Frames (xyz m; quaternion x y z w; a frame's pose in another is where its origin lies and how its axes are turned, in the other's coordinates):
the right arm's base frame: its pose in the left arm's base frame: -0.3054 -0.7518 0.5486 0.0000 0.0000 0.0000 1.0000
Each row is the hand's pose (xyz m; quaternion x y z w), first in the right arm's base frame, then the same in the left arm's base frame.
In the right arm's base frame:
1: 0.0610 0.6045 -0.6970 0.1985 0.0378 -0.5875 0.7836
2: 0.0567 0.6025 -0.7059 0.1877 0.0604 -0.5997 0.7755
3: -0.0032 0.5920 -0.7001 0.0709 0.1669 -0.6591 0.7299
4: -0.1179 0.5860 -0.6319 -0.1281 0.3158 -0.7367 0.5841
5: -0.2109 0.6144 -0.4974 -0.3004 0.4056 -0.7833 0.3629
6: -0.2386 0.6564 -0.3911 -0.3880 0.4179 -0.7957 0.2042
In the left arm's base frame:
1: -0.2444 -0.1473 -0.1484 0.1985 0.0378 -0.5875 0.7836
2: -0.2487 -0.1493 -0.1573 0.1877 0.0604 -0.5997 0.7755
3: -0.3086 -0.1598 -0.1515 0.0709 0.1669 -0.6591 0.7299
4: -0.4233 -0.1658 -0.0833 -0.1281 0.3158 -0.7367 0.5841
5: -0.5163 -0.1374 0.0512 -0.3004 0.4056 -0.7833 0.3629
6: -0.5440 -0.0954 0.1575 -0.3880 0.4179 -0.7957 0.2042

